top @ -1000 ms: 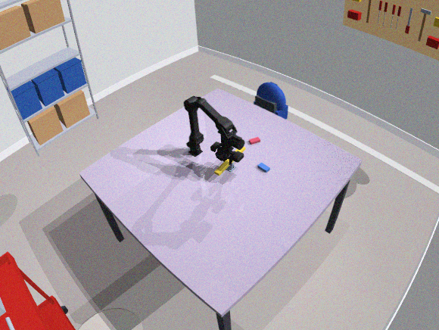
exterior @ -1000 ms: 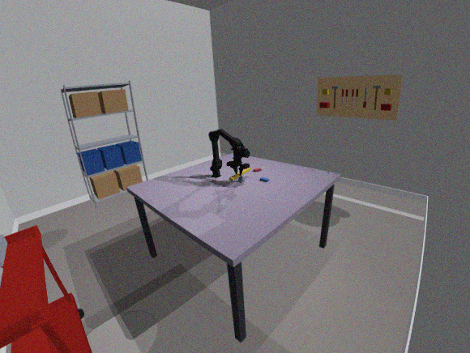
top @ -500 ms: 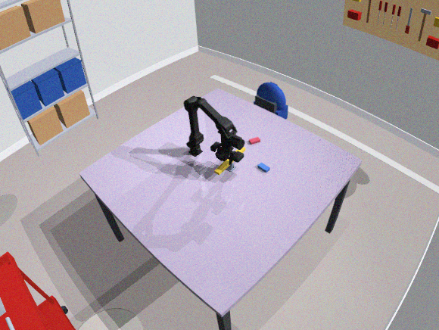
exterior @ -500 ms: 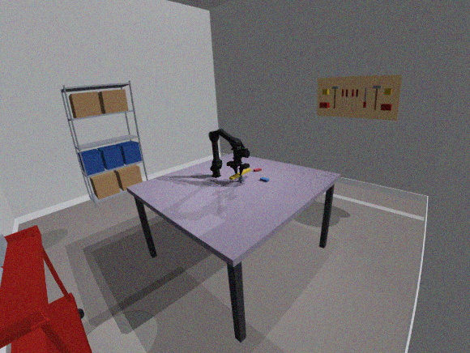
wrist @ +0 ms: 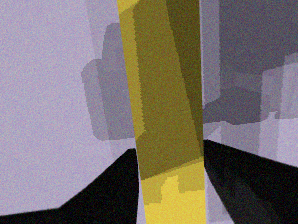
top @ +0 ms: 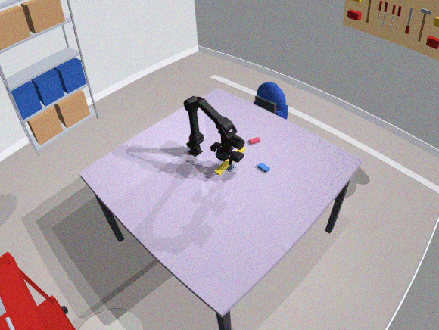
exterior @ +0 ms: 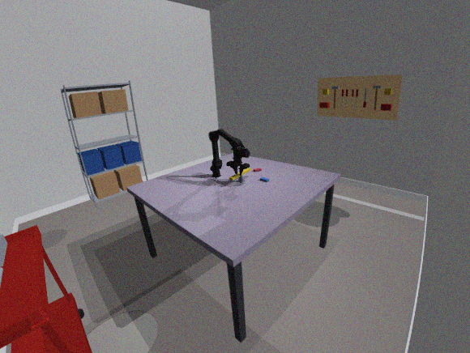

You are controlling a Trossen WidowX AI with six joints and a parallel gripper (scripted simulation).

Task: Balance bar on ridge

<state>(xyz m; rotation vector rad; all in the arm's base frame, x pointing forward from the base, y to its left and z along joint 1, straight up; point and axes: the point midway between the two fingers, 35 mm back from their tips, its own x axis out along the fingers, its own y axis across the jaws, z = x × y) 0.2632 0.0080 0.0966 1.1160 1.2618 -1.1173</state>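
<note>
My gripper tip is 30 mm to the right of the long yellow bar. Also, from my gripper tip: small red block (300 mm to the left, 50 mm below, 50 mm behind); small blue block (150 mm to the left, 140 mm ahead, 50 mm below).
</note>
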